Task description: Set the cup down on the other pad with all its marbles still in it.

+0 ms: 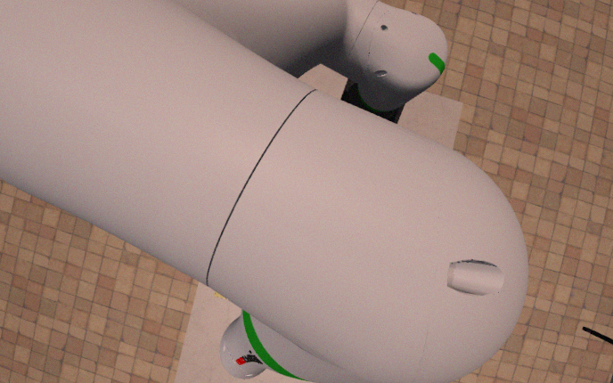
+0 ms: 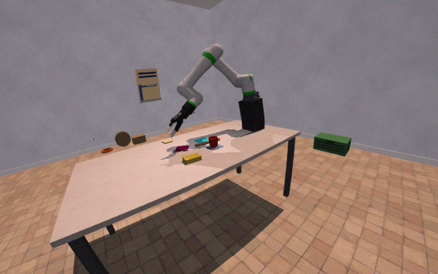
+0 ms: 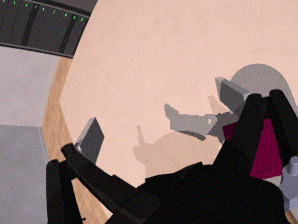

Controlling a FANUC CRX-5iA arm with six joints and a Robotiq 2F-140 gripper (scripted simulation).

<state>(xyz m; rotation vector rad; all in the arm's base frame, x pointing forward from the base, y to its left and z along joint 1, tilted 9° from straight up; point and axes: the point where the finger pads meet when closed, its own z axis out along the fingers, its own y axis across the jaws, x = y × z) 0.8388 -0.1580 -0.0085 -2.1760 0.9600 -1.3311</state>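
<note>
Now: the red cup 270 mm behind my hand, 180 mm to the left of it and 130 mm below it. From my hand the other things lie so: wooden rail (290 mm behind, 160 mm below, 80 mm to the left); yellow block (240 mm to the left, 140 mm below, 10 mm behind); teal pad (310 mm behind, 170 mm below, 10 mm to the right).
</note>
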